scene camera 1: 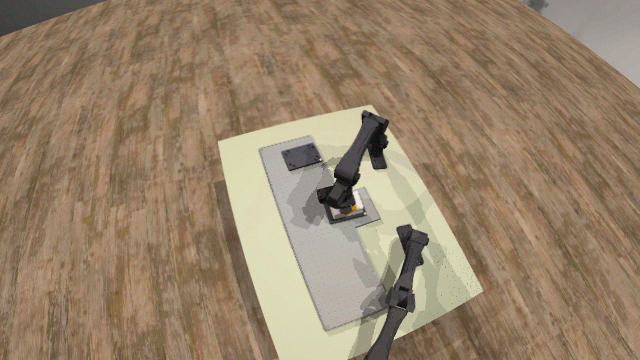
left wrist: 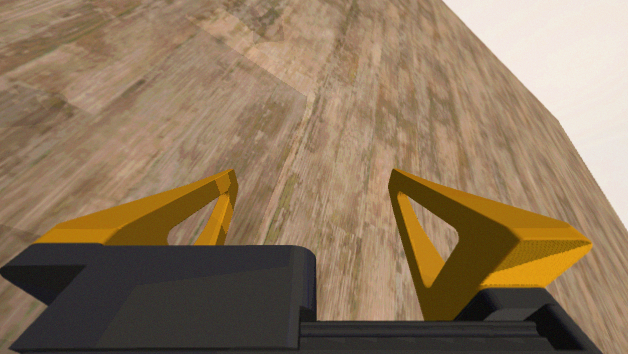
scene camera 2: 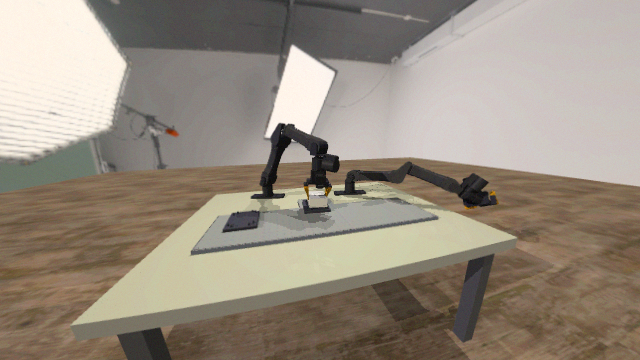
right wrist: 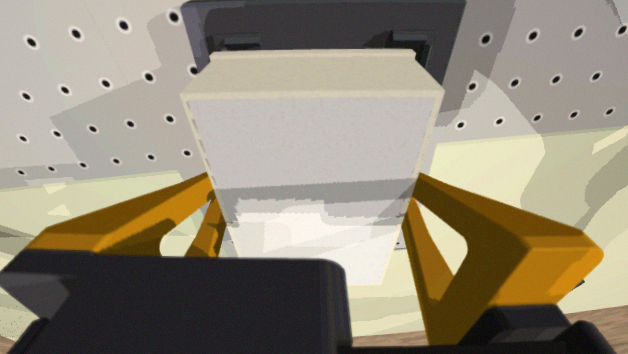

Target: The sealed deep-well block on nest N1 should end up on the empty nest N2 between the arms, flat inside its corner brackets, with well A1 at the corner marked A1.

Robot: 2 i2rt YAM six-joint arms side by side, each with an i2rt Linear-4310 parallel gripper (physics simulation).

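Places are measured from the left arm's base along level axes (x down, y right, z back), in metres.
Where they show: left gripper, fingertip midpoint: (left wrist: 313,177) (scene camera 2: 486,204); right gripper, fingertip midpoint: (scene camera 1: 343,205) (scene camera 2: 317,199) (right wrist: 313,175); left arm's base, link origin: (scene camera 1: 409,245) (scene camera 2: 349,193); right arm's base, link origin: (scene camera 1: 375,153) (scene camera 2: 268,196).
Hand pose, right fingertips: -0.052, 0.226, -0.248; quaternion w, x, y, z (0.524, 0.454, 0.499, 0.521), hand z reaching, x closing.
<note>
Things, the pixels of their top centre, and the offset from my right fingertips, as dx, dy, dz. Level surfaces: height alone.
- pale deep-well block, top centre: (right wrist: 316,226) (scene camera 1: 346,202) (scene camera 2: 316,194) -0.024, +0.001, +0.010
- dark nest N2, top centre: (right wrist: 324,163) (scene camera 1: 344,206) (scene camera 2: 315,203) +0.022, +0.008, +0.010
- Dark nest N1, top centre: (scene camera 2: 242,216) (scene camera 1: 301,154) +0.018, +0.317, -0.123
- grey perforated board, surface height: dx +0.040
- pale green table, surface height: dx +0.053
The pale deep-well block (scene camera 1: 358,199) (scene camera 2: 318,202) (right wrist: 310,135) is between the fingers of my right gripper (scene camera 1: 348,208) (scene camera 2: 318,195) (right wrist: 313,175), which is shut on its two sides. The block looks level over dark nest N2 (scene camera 1: 348,219) (scene camera 2: 316,210) (right wrist: 320,20), between the arms. Two corner brackets show past its far end in the right wrist view; whether its base touches the nest is hidden. No A1 mark is readable. Dark nest N1 (scene camera 1: 301,156) (scene camera 2: 242,220) holds no block. My left gripper (scene camera 2: 482,201) (left wrist: 313,177) is open and empty, beyond the table's side.
A grey perforated board (scene camera 1: 325,270) (scene camera 2: 370,220) (right wrist: 100,105) lies under both nests on the pale green table (scene camera 1: 240,175) (scene camera 2: 300,270). The left arm (scene camera 1: 407,275) (scene camera 2: 430,179) stretches over the table's edge. The left wrist view shows wooden floor (left wrist: 310,125).
</note>
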